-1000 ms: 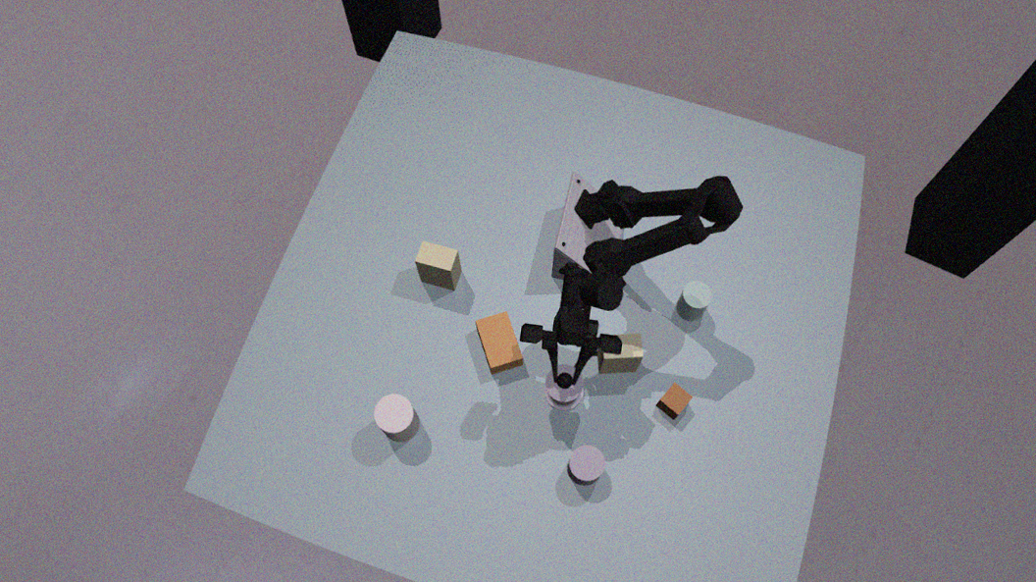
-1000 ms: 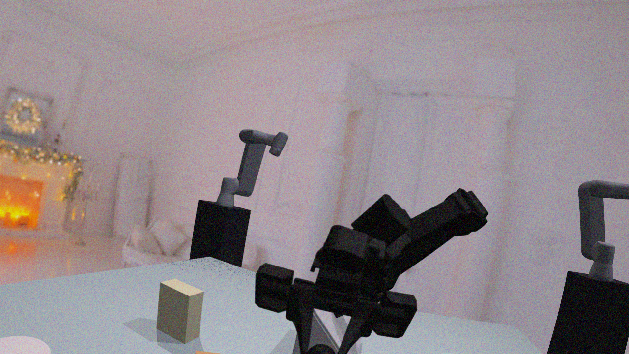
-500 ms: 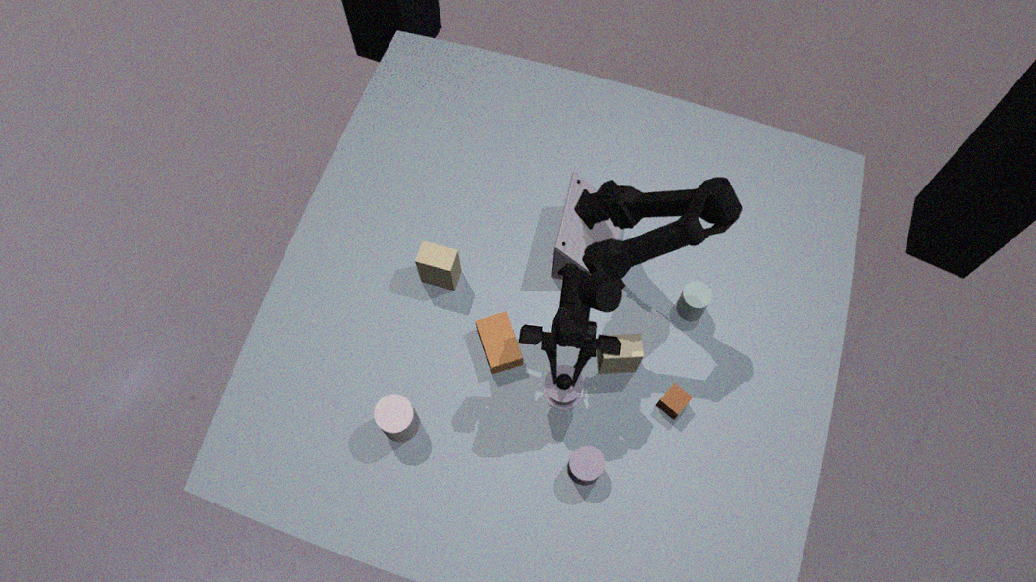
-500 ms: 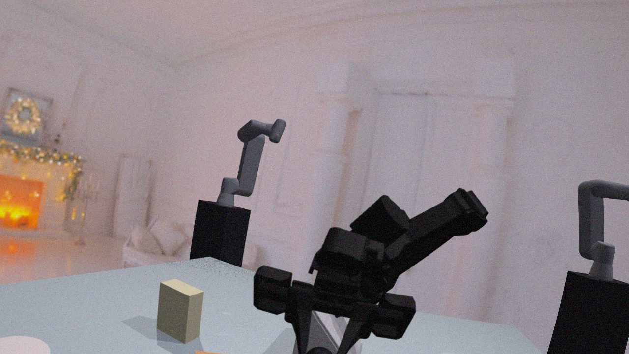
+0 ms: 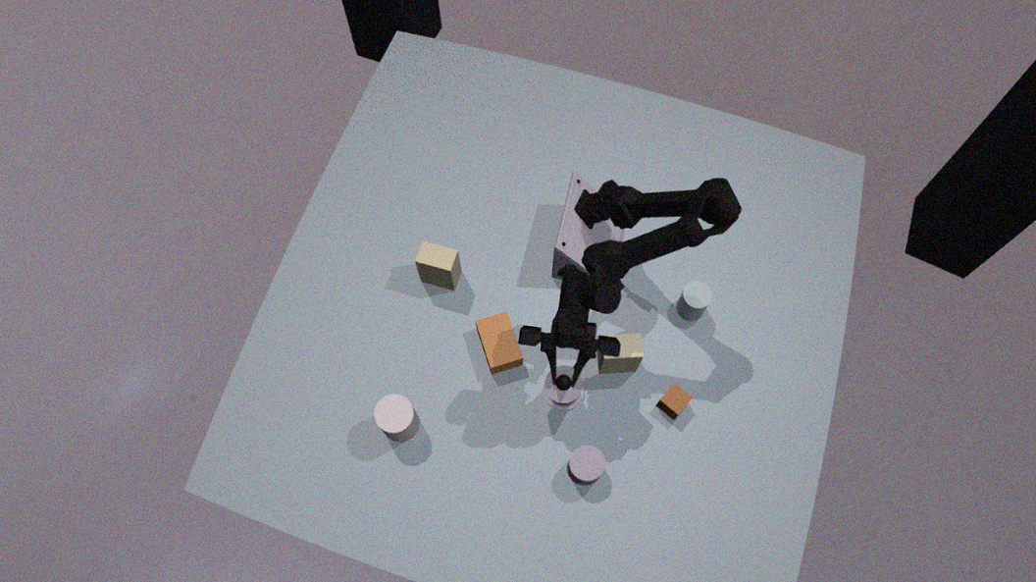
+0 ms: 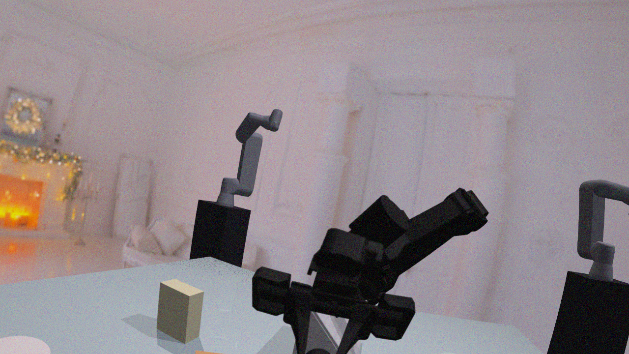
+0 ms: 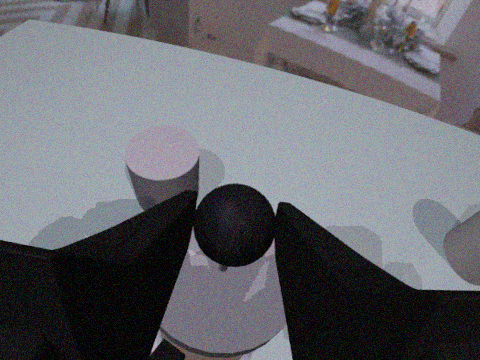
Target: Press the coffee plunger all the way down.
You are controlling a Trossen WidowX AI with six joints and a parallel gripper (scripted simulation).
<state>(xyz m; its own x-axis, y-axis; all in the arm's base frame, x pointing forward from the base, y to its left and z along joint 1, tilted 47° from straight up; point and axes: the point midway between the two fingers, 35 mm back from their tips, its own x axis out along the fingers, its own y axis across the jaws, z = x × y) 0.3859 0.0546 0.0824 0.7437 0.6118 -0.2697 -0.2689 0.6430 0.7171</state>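
Now: gripper tip 90 mm above the coffee press and 40 mm past it.
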